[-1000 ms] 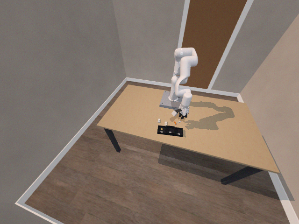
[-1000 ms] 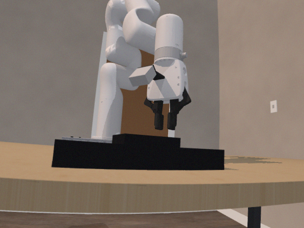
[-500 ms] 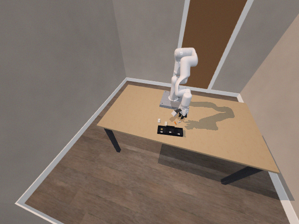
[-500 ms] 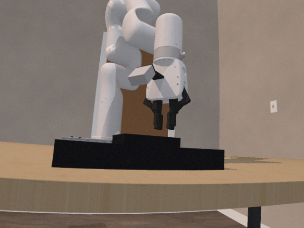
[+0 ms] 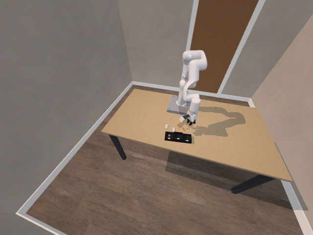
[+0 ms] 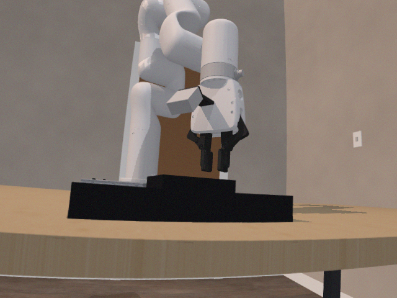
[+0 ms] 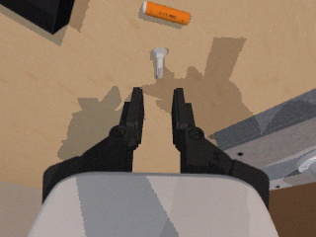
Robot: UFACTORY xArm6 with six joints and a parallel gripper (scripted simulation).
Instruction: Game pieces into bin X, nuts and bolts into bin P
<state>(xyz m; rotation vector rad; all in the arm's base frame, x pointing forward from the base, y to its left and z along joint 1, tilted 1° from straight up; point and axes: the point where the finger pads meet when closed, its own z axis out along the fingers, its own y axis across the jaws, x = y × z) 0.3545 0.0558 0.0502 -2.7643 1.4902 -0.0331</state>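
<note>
Right now my hand is 10 mm to the left of the grey bolt and 80 mm above it. Round my hand: orange battery: 20 mm ahead, 50 mm to the right, 80 mm below; black bin: 140 mm ahead, 110 mm to the right, 70 mm below; yellow nut: 120 mm ahead, 190 mm to the right, 80 mm below.
</note>
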